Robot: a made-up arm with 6 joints.
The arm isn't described. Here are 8 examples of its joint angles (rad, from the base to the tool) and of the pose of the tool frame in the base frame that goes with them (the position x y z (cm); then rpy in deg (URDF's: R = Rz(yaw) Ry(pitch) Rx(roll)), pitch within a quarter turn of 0, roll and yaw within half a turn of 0).
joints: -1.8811 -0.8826 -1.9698 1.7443 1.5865 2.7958
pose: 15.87 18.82 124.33 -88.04 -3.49 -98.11
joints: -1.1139 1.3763 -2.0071 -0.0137 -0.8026 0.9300
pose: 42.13 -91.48 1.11 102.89 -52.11 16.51
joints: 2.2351 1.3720 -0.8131 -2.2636 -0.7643 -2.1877
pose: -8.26 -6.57 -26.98 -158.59 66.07 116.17
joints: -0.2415 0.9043 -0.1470 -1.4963 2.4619 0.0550
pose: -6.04 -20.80 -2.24 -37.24 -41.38 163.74
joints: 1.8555 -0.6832 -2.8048 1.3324 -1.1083 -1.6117
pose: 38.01 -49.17 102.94 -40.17 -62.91 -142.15
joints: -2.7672 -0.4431 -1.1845 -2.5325 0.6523 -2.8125
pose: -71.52 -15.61 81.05 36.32 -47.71 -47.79
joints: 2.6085 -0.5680 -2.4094 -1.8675 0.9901 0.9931
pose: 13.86 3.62 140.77 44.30 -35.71 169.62
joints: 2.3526 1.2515 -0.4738 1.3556 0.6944 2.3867
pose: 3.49 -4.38 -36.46 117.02 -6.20 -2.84
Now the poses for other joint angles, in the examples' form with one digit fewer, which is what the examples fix.
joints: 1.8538 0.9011 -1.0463 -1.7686 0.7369 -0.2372
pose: -13.5 54.5 -36.3 -135.5 -1.3 -52.6
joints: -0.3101 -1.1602 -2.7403 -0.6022 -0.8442 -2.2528
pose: -87.1 44.3 73.9 86.2 -27.9 -131.1
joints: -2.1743 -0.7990 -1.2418 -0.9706 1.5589 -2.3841
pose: -37.2 -24.2 88.4 -120.7 -12.7 80.7
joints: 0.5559 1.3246 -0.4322 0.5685 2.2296 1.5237
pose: -14.9 4.2 -6.0 24.6 6.6 -169.9
